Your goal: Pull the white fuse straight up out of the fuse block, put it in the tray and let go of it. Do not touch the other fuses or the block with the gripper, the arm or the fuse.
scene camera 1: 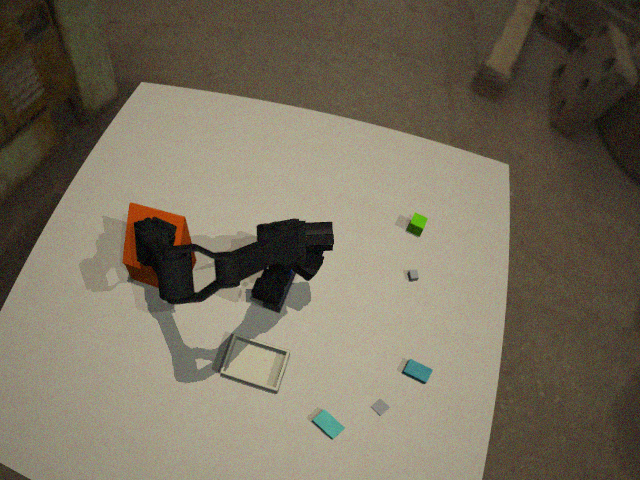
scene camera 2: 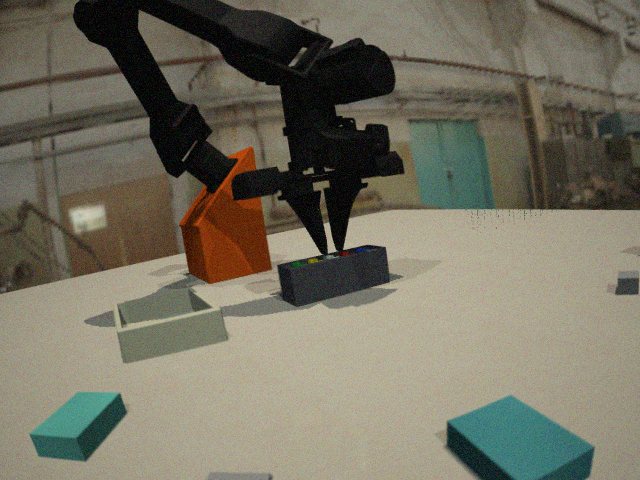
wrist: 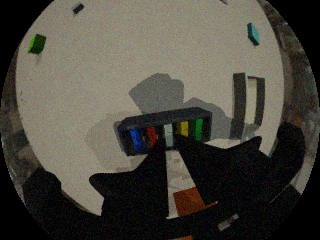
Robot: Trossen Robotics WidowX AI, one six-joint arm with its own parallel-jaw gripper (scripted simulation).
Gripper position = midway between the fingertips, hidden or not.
I see my gripper (scene camera 2: 332, 252) and a pale tray (wrist: 250, 89).
My gripper is seen too in scene camera 1 (scene camera 1: 279, 281) and in the wrist view (wrist: 169, 139).
